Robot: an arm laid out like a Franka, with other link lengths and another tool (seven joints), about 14 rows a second.
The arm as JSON. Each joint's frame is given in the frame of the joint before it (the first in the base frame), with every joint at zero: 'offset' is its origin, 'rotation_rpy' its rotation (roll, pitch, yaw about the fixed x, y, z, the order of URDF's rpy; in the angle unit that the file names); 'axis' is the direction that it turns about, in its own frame. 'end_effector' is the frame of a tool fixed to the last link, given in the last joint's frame.
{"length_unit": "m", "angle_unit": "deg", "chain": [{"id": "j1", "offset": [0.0, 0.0, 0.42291], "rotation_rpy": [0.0, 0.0, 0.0], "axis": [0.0, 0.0, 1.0]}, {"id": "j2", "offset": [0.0, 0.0, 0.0], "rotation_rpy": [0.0, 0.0, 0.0], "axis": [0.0, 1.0, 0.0]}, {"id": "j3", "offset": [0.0, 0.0, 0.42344], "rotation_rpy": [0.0, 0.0, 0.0], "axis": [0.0, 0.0, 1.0]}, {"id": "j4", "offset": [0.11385, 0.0, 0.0], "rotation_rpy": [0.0, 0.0, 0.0], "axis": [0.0, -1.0, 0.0]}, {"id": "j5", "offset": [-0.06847, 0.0, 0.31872], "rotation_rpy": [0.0, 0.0, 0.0], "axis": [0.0, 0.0, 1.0]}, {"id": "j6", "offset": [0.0, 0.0, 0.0], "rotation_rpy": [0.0, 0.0, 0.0], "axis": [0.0, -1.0, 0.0]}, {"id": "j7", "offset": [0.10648, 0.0, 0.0], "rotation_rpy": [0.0, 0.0, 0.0], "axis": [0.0, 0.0, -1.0]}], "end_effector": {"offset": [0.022, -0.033, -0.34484], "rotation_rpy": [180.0, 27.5, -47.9]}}
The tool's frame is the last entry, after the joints.
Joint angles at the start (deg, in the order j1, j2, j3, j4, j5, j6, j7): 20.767 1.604 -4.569 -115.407 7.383 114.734 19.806
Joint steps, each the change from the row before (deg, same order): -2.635 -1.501 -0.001 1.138 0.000 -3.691 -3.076; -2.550 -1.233 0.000 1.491 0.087 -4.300 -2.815; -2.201 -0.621 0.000 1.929 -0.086 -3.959 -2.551; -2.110 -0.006 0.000 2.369 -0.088 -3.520 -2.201; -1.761 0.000 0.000 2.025 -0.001 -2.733 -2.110; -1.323 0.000 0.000 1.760 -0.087 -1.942 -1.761; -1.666 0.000 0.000 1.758 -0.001 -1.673 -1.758; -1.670 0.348 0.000 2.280 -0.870 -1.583 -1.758; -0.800 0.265 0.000 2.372 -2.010 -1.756 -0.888; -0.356 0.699 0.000 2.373 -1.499 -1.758 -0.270; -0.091 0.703 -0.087 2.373 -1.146 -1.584 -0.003
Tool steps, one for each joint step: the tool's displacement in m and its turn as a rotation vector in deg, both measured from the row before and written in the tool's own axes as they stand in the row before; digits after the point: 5 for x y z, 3 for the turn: 0.00475 0.01877 -0.02256 -0.855 -0.670 -0.430; 0.00195 0.02089 -0.01956 -1.116 -1.018 -0.098; 0.00169 0.01664 -0.01732 -1.115 -0.807 -0.236; 0.00332 0.01249 -0.01677 -0.775 -0.670 -0.090; 0.00216 0.00963 -0.01443 -0.527 -0.511 -0.441; 0.00140 0.00622 -0.01310 -0.276 -0.120 -0.636; 0.00329 0.00699 -0.01505 0.176 -0.031 -0.478; 0.00783 0.00770 -0.01948 -0.173 0.844 -0.329; 0.00611 0.00940 -0.01940 -0.974 1.728 0.160; 0.00458 0.00538 -0.01328 -0.916 1.092 0.499; 0.00284 0.00282 -0.01220 -0.550 0.946 0.483
